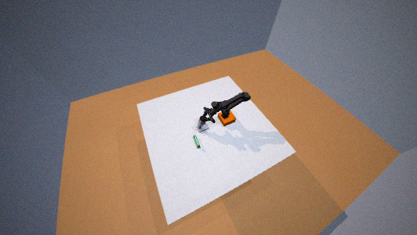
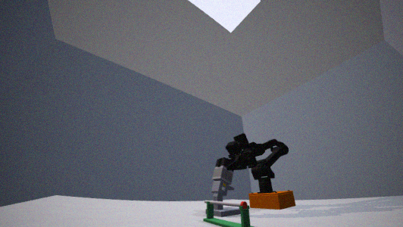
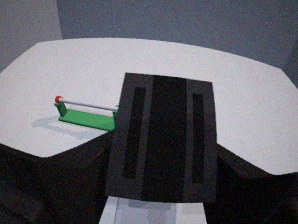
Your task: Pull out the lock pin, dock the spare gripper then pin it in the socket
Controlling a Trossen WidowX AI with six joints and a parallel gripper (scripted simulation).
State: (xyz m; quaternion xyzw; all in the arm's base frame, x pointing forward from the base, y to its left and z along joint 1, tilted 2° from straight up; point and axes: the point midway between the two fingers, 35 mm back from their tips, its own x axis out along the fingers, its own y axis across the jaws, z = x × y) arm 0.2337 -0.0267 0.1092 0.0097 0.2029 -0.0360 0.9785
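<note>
The green cradle lies 13 cm ahead of my gripper tip, 12 cm to the left of it and 12 cm below it. The rest, counted from my gripper tip: grey mount 10 cm below, 1 cm ahead; spare gripper 2 cm below.
</note>
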